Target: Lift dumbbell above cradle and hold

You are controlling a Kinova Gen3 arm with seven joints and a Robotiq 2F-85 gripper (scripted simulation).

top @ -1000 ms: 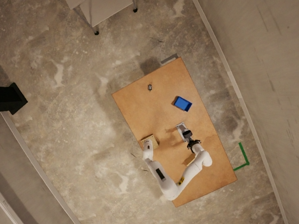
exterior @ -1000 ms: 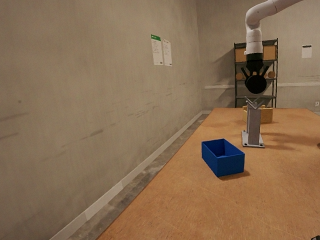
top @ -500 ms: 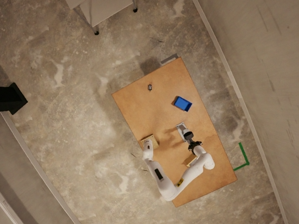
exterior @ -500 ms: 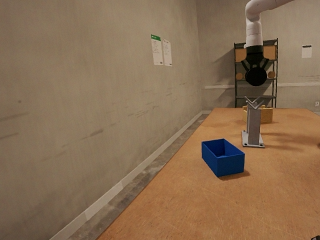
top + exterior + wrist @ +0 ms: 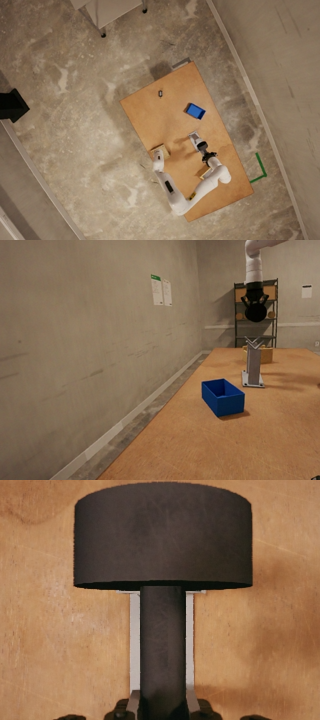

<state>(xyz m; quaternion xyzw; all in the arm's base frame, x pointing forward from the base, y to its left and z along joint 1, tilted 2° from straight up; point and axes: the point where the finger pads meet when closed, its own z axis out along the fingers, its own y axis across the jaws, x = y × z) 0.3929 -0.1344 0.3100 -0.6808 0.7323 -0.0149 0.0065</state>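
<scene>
The black dumbbell lies right at my hand. From my hand the other things lie so: blue bin 160 mm ahead, 290 mm to the left, 330 mm below; then grey cradle stand 250 mm below; then tan wooden box 80 mm behind, 360 mm to the right, 300 mm below.
</scene>
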